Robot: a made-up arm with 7 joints.
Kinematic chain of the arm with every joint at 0, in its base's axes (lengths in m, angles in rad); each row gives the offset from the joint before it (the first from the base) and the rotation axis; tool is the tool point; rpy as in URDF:
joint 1: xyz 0 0 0.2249 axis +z
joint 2: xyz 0 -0.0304 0.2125 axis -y
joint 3: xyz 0 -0.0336 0.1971 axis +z
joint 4: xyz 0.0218 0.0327 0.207 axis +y
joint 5: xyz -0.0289 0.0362 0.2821 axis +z
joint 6: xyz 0 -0.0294 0.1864 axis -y
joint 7: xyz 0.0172 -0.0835 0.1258 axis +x
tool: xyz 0 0 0 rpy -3.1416 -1.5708 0
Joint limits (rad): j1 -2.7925..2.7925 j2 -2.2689..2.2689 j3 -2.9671..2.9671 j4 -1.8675..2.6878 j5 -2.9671..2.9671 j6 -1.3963..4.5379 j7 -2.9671..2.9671
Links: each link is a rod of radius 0.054 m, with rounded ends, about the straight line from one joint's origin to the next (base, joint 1, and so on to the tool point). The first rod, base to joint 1, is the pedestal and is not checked.
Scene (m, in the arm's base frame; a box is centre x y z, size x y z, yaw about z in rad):
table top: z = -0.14
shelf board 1: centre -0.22 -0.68 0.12 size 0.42 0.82 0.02 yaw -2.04
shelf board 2: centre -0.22 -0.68 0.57 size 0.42 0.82 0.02 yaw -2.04
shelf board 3: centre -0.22 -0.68 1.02 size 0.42 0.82 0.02 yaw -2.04
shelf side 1: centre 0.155 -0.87 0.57 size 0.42 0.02 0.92 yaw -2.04
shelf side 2: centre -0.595 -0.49 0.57 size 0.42 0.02 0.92 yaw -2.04
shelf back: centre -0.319 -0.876 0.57 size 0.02 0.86 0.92 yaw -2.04
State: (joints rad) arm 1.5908 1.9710 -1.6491 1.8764 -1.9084 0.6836 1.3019
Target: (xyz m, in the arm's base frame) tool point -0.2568 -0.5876 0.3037
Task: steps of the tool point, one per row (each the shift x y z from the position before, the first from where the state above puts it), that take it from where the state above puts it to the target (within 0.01 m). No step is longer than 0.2 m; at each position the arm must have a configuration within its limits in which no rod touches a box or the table.
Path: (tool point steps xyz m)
1: -0.0905 -0.0302 0.0064
2: -0.0943 -0.0160 0.0012
3: -0.0947 -0.0022 0.0016
4: -0.1256 -0.1221 -0.0302
5: -0.1632 -0.0798 -0.0306
6: -0.1861 -0.0261 -0.0307
7: -0.1909 0.0342 -0.0306

